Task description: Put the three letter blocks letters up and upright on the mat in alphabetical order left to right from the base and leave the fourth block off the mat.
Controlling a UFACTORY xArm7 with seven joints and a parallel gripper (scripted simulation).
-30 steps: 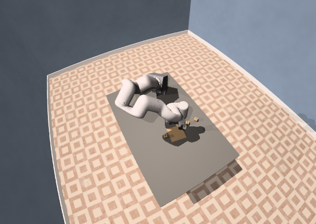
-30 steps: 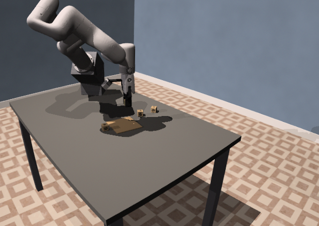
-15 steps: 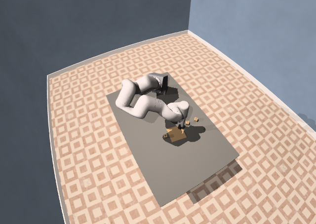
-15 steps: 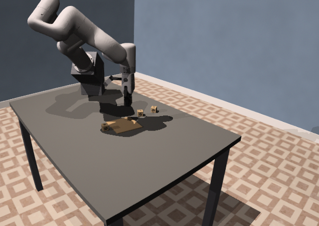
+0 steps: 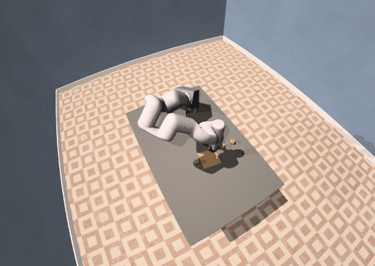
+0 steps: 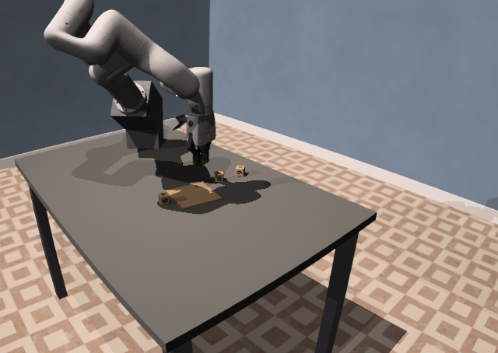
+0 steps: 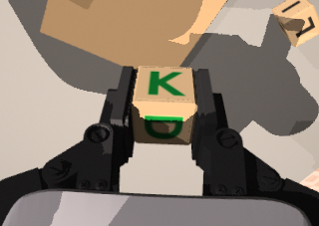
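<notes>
Right now the tan mat is 2 cm behind my hand, 3 cm to the right of it and 13 cm below it.
</notes>
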